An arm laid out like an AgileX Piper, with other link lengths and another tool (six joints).
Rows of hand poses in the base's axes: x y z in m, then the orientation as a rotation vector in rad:
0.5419, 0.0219, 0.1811, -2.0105, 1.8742, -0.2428
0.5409, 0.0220, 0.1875, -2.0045, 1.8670, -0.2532
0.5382, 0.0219, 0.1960, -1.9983, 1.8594, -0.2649
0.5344, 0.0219, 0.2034, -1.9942, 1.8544, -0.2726
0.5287, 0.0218, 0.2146, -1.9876, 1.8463, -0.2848
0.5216, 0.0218, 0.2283, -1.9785, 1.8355, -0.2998
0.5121, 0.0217, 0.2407, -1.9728, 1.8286, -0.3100
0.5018, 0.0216, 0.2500, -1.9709, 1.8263, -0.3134
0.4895, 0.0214, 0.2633, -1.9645, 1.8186, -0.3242
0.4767, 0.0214, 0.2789, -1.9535, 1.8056, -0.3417
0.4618, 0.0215, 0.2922, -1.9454, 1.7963, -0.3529
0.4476, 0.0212, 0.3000, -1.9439, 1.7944, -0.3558
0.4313, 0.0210, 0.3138, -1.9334, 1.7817, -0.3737
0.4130, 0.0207, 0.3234, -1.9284, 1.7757, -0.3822
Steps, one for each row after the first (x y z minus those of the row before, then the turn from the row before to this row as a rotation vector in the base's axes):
-0.0010, 0.0001, 0.0064, 0.0007, -0.0115, 0.0000
-0.0027, -0.0001, 0.0085, 0.0002, -0.0124, 0.0000
-0.0038, 0.0000, 0.0074, 0.0001, -0.0082, 0.0000
-0.0057, -0.0001, 0.0112, 0.0002, -0.0131, 0.0000
-0.0071, 0.0000, 0.0137, 0.0011, -0.0171, 0.0001
-0.0095, -0.0001, 0.0124, 0.0002, -0.0111, 0.0000
-0.0103, -0.0001, 0.0093, 0.0001, -0.0037, 0.0000
-0.0123, -0.0002, 0.0133, 0.0005, -0.0122, 0.0001
-0.0128, 0.0000, 0.0156, 0.0012, -0.0203, 0.0001
-0.0149, 0.0001, 0.0133, 0.0017, -0.0141, 0.0002
-0.0142, -0.0003, 0.0078, -0.0001, -0.0031, 0.0000
-0.0163, -0.0002, 0.0138, 0.0003, -0.0201, 0.0000
-0.0183, -0.0003, 0.0096, 0.0001, -0.0095, 0.0000

